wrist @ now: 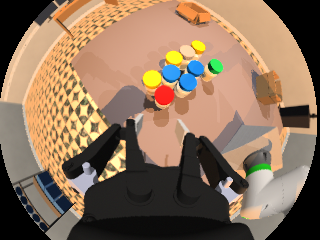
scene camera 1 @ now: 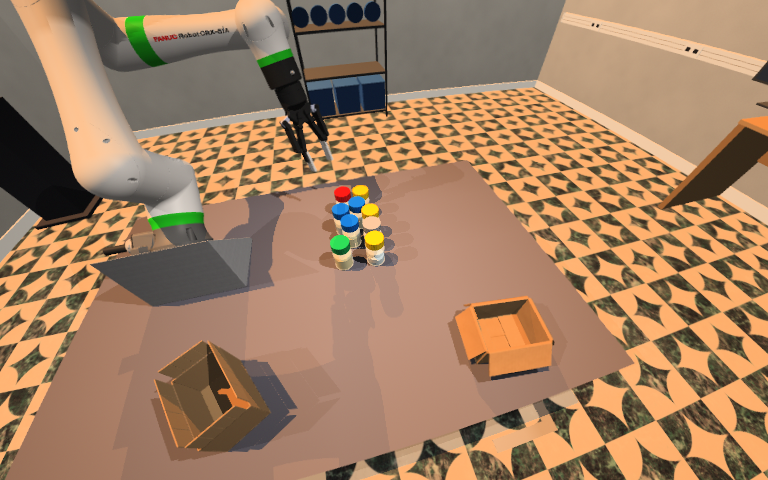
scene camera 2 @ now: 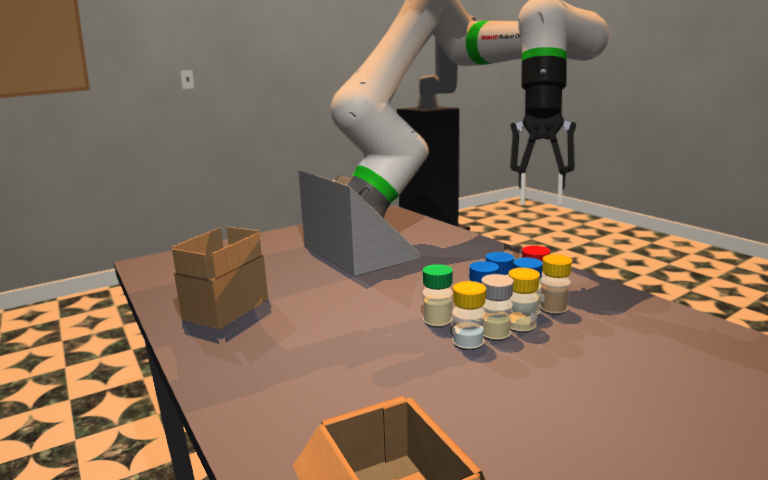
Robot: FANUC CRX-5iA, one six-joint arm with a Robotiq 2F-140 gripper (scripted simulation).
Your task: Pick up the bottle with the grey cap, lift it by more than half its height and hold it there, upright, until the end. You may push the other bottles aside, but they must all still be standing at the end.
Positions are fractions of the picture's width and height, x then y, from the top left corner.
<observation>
A brown box shows in the wrist view (0.83, 0.35), in scene camera 1 (0.27, 0.81) and in scene camera 2 (0.31, 0.59).
</observation>
